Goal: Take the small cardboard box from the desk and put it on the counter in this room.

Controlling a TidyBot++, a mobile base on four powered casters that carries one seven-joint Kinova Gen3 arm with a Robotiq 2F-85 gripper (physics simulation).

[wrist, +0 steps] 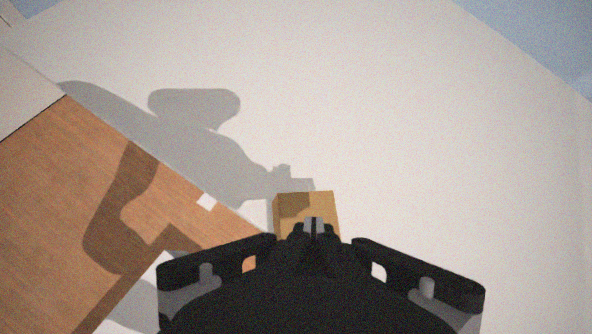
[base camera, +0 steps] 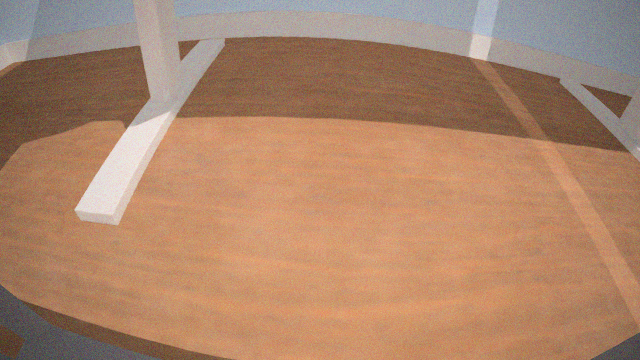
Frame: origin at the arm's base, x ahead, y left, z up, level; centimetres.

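Where they show: gripper, fingertip midpoint: (wrist: 313,229).
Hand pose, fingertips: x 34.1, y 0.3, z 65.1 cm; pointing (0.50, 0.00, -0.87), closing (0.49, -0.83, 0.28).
After its pixels a point has its place.
The small cardboard box (wrist: 322,202) @(y 0.0, x 38.1, z 60.3 cm) sits on the white desk (wrist: 425,125) @(y -8.9, x 62.5, z 55.3 cm) near its edge in the wrist view, lower middle. My gripper (wrist: 313,229) @(y 0.3, x 34.1, z 65.1 cm) is shut, its fingertips together with nothing between them. In that view the fingertips overlap the near part of the box, which is partly hidden behind the gripper; the box is outside the fingers, and the gap between them and it cannot be told. The counter cannot be made out in either view.
White desk legs with a long foot (base camera: 135,150) stand at the left in the base view, and another foot (base camera: 600,110) shows at the right edge. A pale wall base (base camera: 325,25) @(y 3.7, x 112.9, z -35.3 cm) runs behind. Wooden floor (base camera: 350,225) @(y -3.3, x 39.7, z -39.7 cm) (wrist: 50,200) @(y 93.6, x -6.5, z -39.7 cm) lies beside and under the desk.
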